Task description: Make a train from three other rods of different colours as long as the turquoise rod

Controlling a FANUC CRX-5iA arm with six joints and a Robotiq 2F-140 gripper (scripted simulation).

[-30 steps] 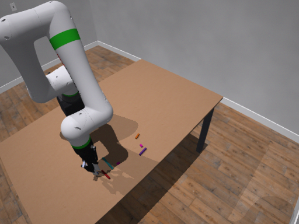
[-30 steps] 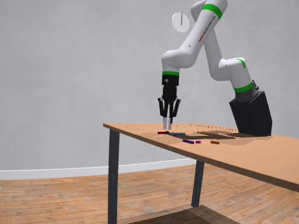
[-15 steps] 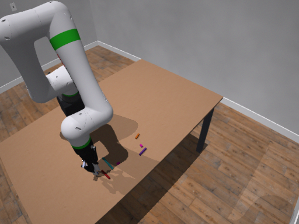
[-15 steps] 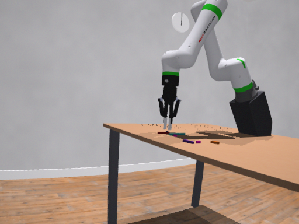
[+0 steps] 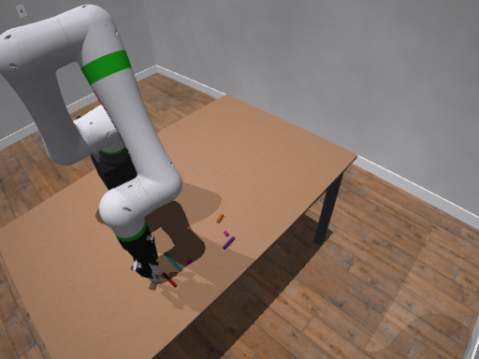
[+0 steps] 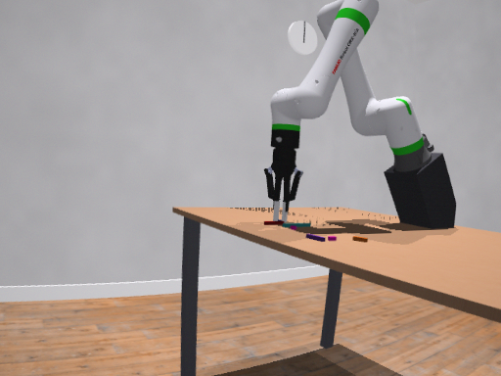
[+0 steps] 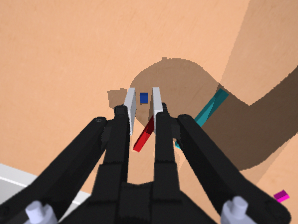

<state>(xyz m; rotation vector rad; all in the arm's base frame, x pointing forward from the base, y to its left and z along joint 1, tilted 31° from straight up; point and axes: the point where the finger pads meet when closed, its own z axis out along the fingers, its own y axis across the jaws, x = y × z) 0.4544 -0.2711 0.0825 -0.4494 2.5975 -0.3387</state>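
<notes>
The blue rod lies 3 cm below my hand. From my hand the other things lie so: purple rod: 25 cm to the left, 15 cm ahead, 3 cm below; red rod: 5 cm ahead, 3 cm below, 2 cm to the left; turquoise rod: 8 cm to the left, 3 cm below, 1 cm ahead.
</notes>
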